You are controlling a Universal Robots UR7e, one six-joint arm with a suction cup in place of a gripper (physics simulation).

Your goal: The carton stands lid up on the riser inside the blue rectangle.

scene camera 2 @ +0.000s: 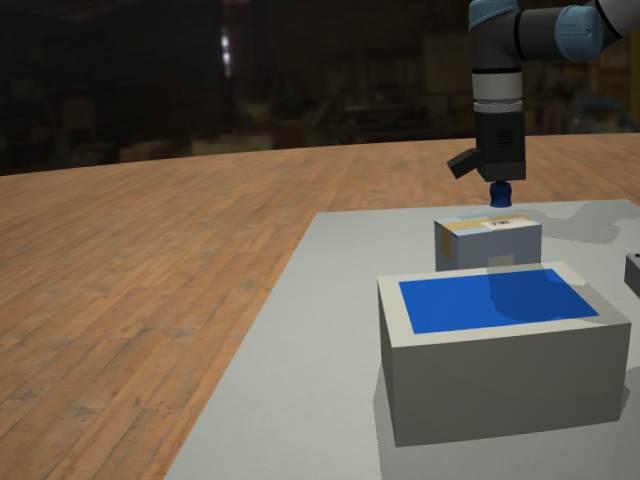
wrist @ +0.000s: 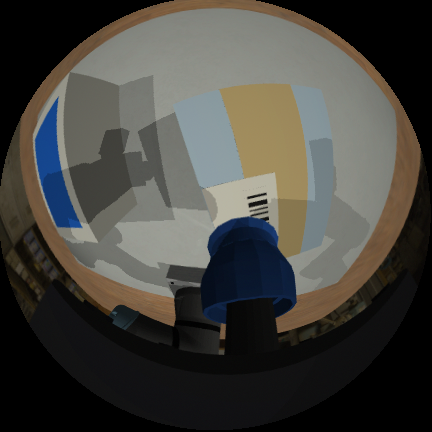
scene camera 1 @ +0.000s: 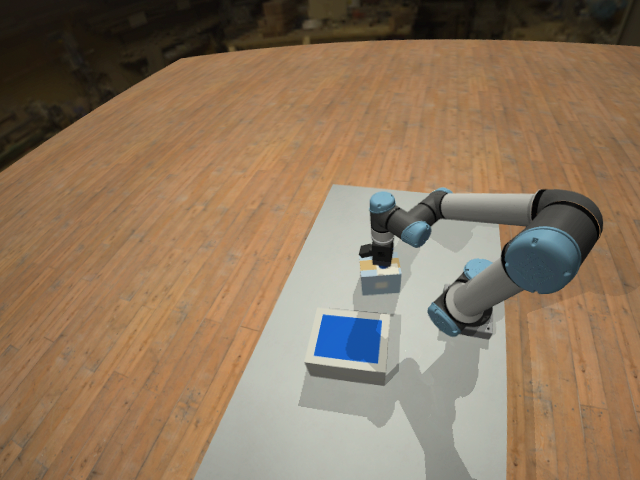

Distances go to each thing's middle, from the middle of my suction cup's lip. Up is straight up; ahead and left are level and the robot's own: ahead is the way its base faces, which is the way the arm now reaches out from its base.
Right now my suction cup is 11 cm above the carton (scene camera 2: 504, 238), 3 cm to the left of it and 2 cm short of it. The rest, counted from my suction cup: riser (scene camera 2: 471, 354) 28 cm to the left, 11 cm below, 7 cm ahead.
